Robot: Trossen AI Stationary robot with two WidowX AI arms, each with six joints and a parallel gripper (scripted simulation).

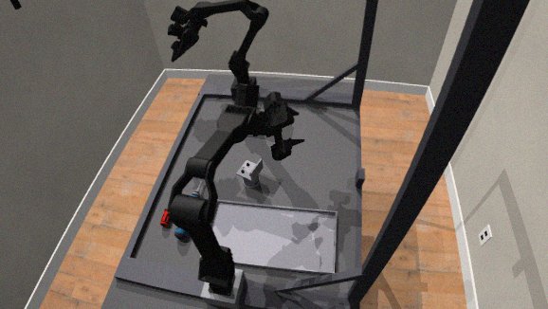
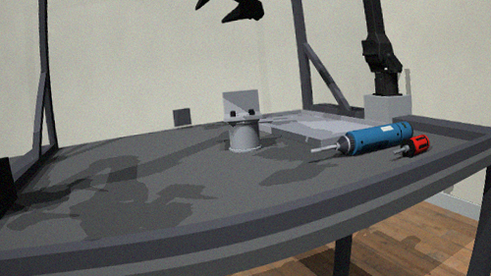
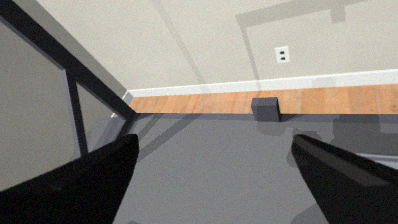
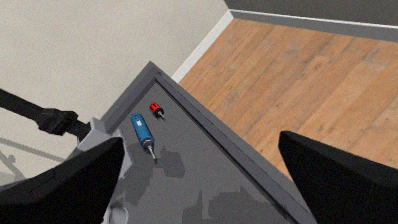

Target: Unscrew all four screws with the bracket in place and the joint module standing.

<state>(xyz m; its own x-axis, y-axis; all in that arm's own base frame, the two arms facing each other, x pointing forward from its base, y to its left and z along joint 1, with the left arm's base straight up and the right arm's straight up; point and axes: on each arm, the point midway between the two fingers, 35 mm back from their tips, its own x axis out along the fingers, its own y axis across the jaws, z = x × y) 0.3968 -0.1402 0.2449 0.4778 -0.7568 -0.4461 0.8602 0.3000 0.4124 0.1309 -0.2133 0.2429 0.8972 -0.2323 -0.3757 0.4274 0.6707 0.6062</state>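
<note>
Now: the joint module 28 cm behind my right hand, 41 cm to the left of it and 29 cm below it. The rest, counted from my right hand: red screwdriver: 57 cm to the left, 30 cm below; then bracket: 29 cm behind, 42 cm to the left, 24 cm below; then screwdriver bit: 10 cm behind, 45 cm to the left, 29 cm below.
</note>
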